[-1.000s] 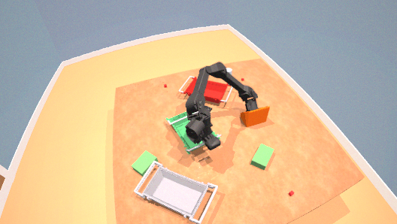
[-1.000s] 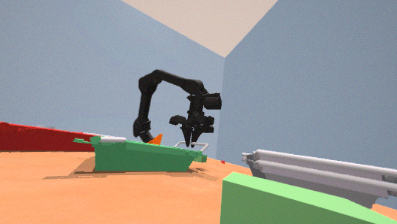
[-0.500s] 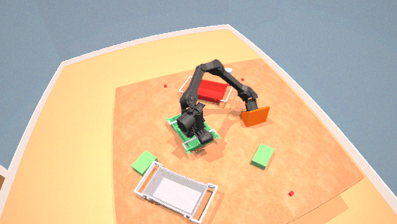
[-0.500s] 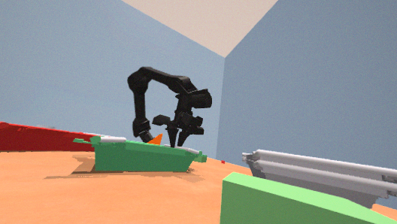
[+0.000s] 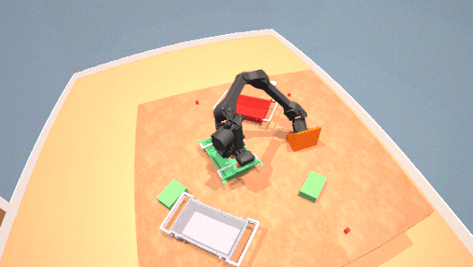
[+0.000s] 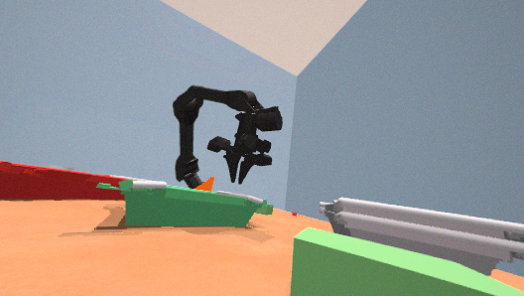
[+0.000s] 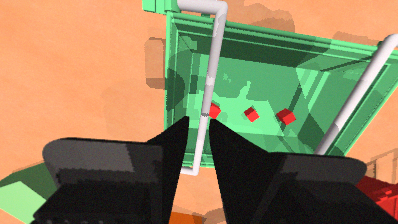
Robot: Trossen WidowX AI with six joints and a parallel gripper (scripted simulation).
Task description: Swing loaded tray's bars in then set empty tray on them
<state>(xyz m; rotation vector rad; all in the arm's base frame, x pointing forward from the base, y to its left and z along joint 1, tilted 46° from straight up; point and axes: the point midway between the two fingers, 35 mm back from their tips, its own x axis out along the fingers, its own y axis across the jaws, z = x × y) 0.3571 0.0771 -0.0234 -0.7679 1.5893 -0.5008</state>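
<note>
Right now the red tray is 180 mm behind my gripper tip, 380 mm to the right of it and 50 mm below it.
</note>
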